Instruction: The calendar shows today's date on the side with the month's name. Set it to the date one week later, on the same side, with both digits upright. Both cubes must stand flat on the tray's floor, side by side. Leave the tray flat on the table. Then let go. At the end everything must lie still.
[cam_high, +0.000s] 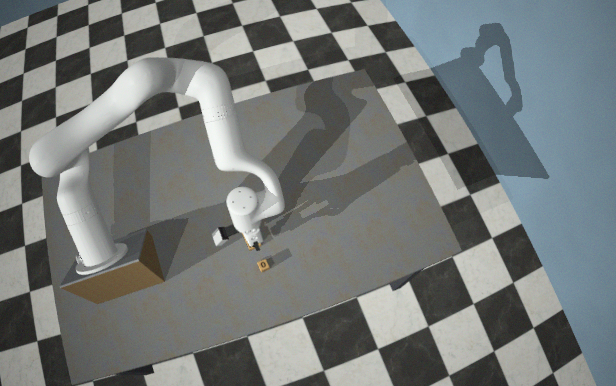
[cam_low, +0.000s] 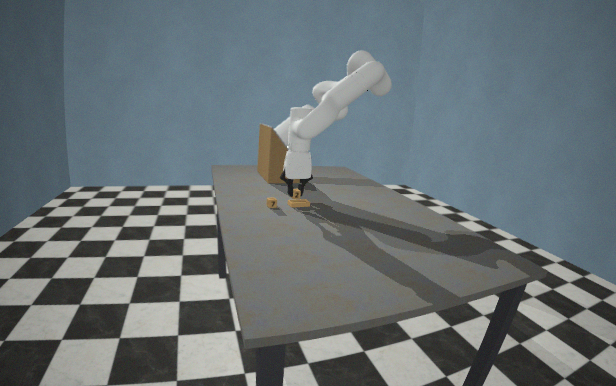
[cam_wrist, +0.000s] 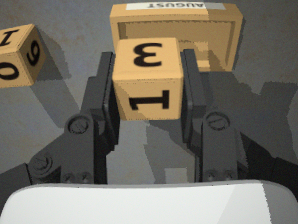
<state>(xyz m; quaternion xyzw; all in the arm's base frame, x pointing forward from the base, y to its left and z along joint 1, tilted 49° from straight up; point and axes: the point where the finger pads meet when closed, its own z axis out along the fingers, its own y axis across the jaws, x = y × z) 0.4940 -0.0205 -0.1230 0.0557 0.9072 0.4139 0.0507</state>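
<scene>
My gripper is now 2 cm to the right of the tray and 5 cm above it.
</scene>
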